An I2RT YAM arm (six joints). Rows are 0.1 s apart.
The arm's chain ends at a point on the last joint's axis. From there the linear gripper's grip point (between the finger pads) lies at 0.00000 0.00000 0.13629 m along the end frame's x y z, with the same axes.
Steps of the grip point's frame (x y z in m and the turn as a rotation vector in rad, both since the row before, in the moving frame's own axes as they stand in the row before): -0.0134, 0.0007, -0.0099, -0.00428, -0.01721, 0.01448; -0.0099, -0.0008, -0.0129, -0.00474, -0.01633, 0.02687; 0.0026, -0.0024, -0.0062, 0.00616, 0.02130, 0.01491; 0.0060, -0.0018, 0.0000, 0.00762, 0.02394, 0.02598; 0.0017, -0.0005, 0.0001, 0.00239, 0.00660, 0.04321; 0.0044, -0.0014, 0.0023, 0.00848, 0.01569, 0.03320
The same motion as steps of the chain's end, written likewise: -0.0111, 0.0001, -0.0099, -0.00428, -0.01721, 0.01448; -0.0077, -0.0014, -0.0129, -0.00474, -0.01633, 0.02687; -0.0003, -0.0016, -0.0062, 0.00616, 0.02130, 0.01491; 0.0027, -0.0008, 0.0000, 0.00762, 0.02394, 0.02598; 0.0008, -0.0002, 0.0001, 0.00239, 0.00660, 0.04321; 0.0022, -0.0003, 0.0023, 0.00848, 0.01569, 0.03320
